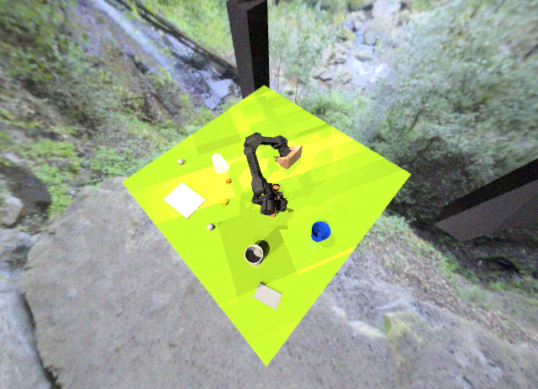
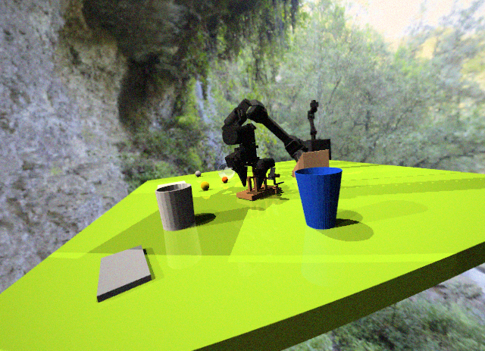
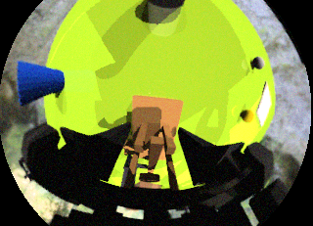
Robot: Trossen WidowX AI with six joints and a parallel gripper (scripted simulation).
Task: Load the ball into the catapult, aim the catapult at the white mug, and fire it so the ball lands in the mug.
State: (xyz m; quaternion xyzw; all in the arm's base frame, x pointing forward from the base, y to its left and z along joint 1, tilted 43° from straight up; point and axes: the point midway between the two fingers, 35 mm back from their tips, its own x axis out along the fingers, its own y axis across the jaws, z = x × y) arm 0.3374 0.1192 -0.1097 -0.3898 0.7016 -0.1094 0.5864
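Right now my gripper tip is 32 cm to the left of the orange ball, 3 cm short of it and 2 cm above it. From my gripper tip the other things lie so: yellow ball 23 cm to the right, 14 cm ahead, 1 cm below; wooden catapult 6 cm behind, 2 cm to the right, 2 cm above; white mug 25 cm ahead, 12 cm to the left.
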